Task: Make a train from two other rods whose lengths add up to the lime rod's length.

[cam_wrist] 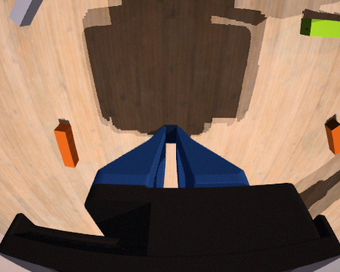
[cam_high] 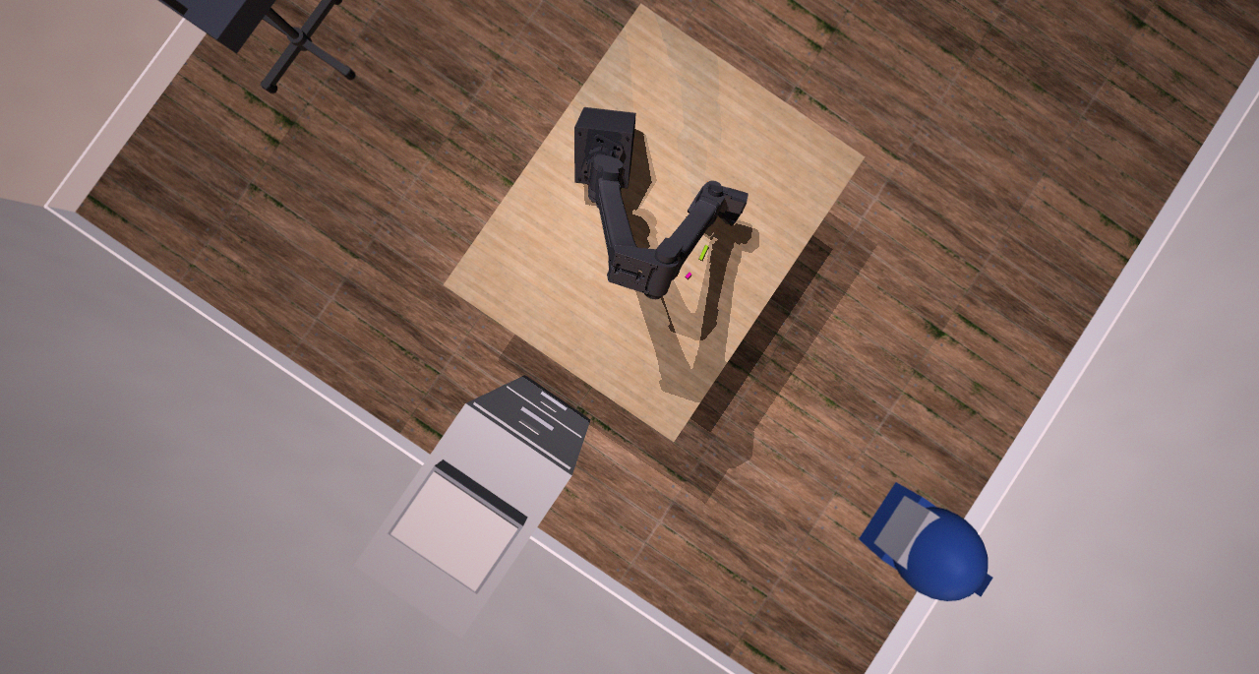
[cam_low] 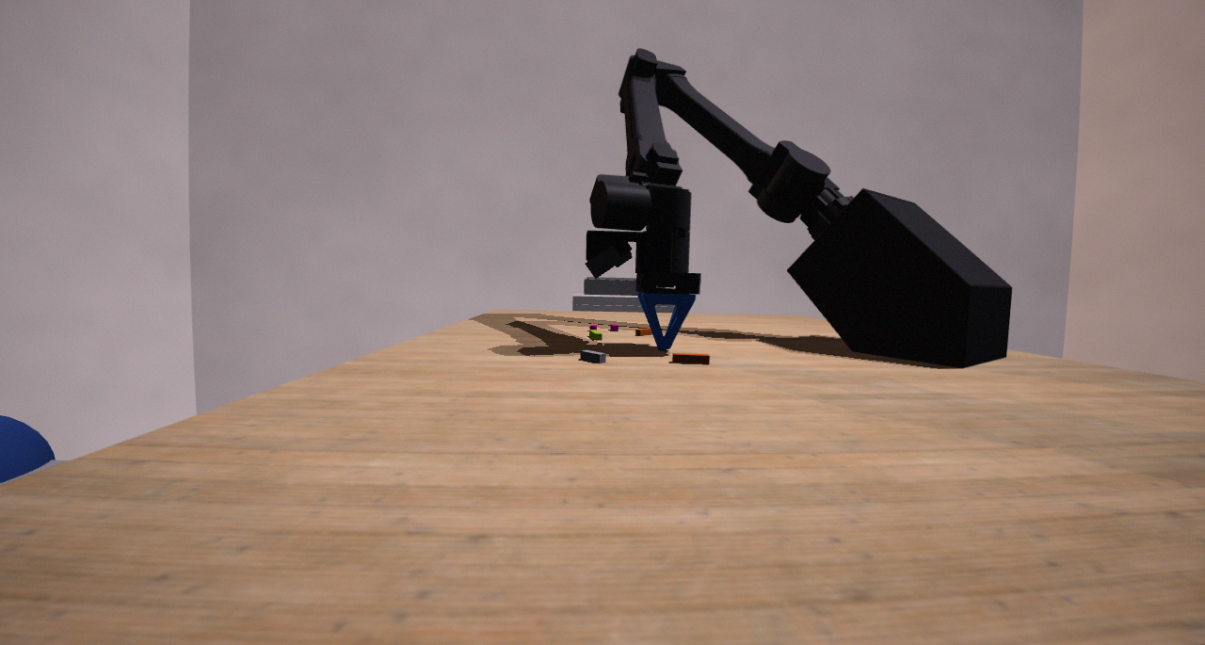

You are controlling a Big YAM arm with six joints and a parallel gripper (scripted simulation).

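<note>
Right now the blue rod is right at my hand. Round my hand: grey rod: 110 mm ahead, 60 mm to the left, 10 mm below; then lime rod: 120 mm to the right, 60 mm ahead, 10 mm below.
</note>
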